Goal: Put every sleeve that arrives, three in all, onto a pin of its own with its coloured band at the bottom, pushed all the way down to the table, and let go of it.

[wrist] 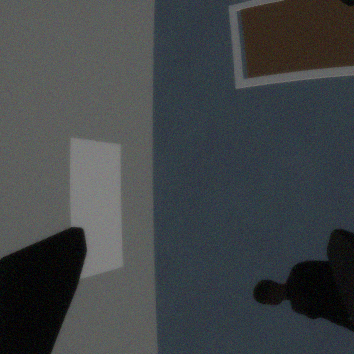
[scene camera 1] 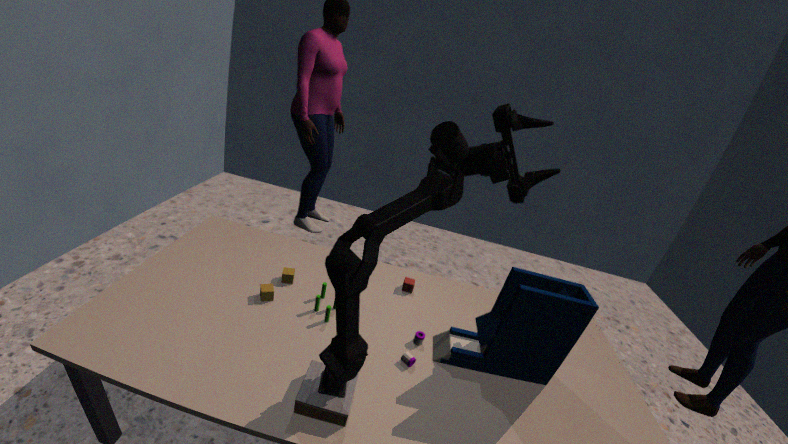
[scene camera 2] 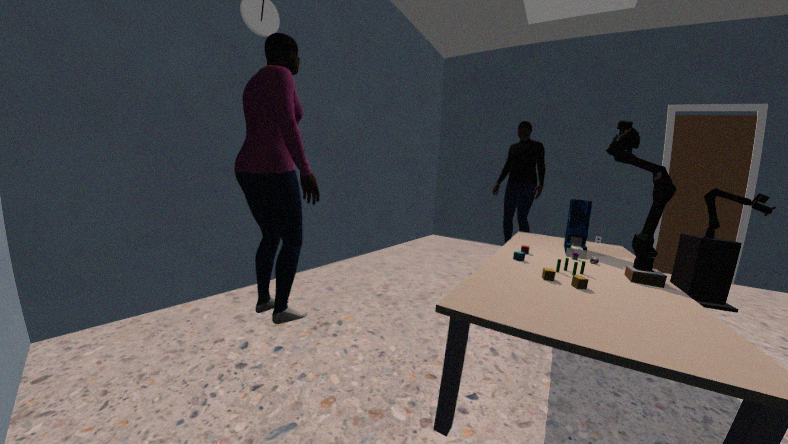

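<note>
One sleeve (scene camera 1: 419,338) (scene camera 2: 575,255) stands upright on the table (scene camera 1: 181,330) (scene camera 2: 634,325), its purple band at the top. A second sleeve (scene camera 1: 408,359) (scene camera 2: 594,260) lies on its side close by, its purple band towards the lower right in the first scene view. A third sleeve does not show in these views. Green pins (scene camera 1: 317,303) (scene camera 2: 558,265) stand bare in a group left of the arm in the first scene view; the arm partly hides one there. My gripper (scene camera 1: 555,147) (wrist: 211,243) is open and empty, high above the table and far from both sleeves.
A tall blue chute (scene camera 1: 529,336) (scene camera 2: 579,220) stands right of the sleeves in the first scene view. Two yellow cubes (scene camera 1: 288,275) (scene camera 1: 266,292), a red cube (scene camera 1: 408,285) and a teal block (scene camera 2: 518,255) lie around the pins. Two people stand beyond the table.
</note>
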